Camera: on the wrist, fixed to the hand. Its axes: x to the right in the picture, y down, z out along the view.
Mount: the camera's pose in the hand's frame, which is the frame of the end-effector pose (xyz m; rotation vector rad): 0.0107 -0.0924 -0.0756 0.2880 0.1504 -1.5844
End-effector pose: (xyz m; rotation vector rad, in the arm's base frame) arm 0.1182 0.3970 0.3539 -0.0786 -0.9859 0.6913
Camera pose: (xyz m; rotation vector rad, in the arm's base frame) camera 0.2279 0.3487 0.3524 0.8201 -0.5274 -0.6393
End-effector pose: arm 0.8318 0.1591 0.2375 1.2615 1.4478 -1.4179
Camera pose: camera 0.7500 0.2437 0.2603 -0.0664 -1.8933 1.8681
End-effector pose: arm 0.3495 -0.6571 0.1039 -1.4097 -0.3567 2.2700
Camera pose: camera 0.4344 -0.5725 0.1022 -0.6145 -0.7052 0.8395
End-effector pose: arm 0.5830 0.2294 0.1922 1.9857 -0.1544 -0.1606
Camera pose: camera 0.6106 0.3327 0.1380 1.9261 1.5884 -1.0096
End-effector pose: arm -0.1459 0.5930 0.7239 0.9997 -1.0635 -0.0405
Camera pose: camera -0.0458 0.5842 0.6585 1.8501 0.0878 -1.0941
